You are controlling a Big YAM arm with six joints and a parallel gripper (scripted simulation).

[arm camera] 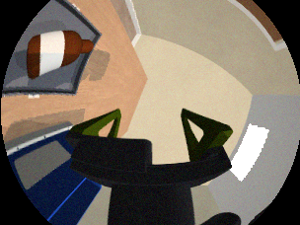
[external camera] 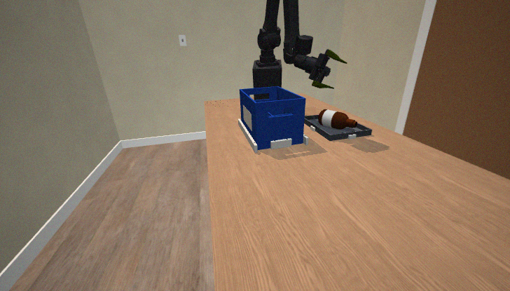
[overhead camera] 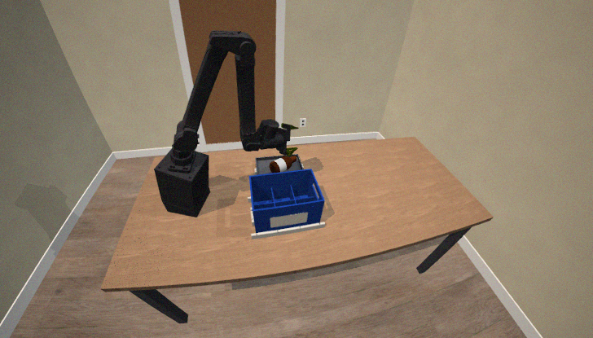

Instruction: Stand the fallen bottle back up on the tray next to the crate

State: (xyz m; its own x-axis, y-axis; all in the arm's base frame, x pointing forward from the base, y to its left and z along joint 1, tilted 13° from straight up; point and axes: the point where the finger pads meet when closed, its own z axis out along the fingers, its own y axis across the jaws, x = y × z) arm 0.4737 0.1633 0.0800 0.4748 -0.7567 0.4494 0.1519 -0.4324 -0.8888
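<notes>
The brown bottle is 5 cm behind my hand, 5 cm to the left of it and 20 cm below it. The rest, counted from my hand: dark grey tray 8 cm behind, 5 cm to the left, 23 cm below; blue crate 7 cm behind, 25 cm to the right, 16 cm below.
</notes>
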